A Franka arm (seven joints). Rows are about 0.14 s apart.
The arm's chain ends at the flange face. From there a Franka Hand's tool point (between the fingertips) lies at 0.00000 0.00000 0.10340 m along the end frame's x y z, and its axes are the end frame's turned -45 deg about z.
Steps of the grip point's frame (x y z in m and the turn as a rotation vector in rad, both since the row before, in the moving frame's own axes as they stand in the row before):
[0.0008 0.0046 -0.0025 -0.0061 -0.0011 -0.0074]
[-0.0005 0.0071 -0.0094 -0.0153 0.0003 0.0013]
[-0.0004 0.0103 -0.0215 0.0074 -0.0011 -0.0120]
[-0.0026 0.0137 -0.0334 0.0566 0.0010 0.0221]
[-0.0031 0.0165 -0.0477 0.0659 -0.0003 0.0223]
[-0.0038 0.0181 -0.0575 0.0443 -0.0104 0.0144]
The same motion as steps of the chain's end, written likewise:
[0.0035 0.0022 -0.0025 -0.0051 0.0035 -0.0074]
[0.0035 0.0043 -0.0094 -0.0106 0.0110 0.0013]
[0.0076 0.0080 -0.0215 0.0045 -0.0060 -0.0120]
[0.0119 0.0158 -0.0332 0.0407 -0.0393 0.0221]
[0.0143 0.0187 -0.0475 0.0464 -0.0468 0.0223]
[0.0141 0.0180 -0.0574 0.0240 -0.0387 0.0144]

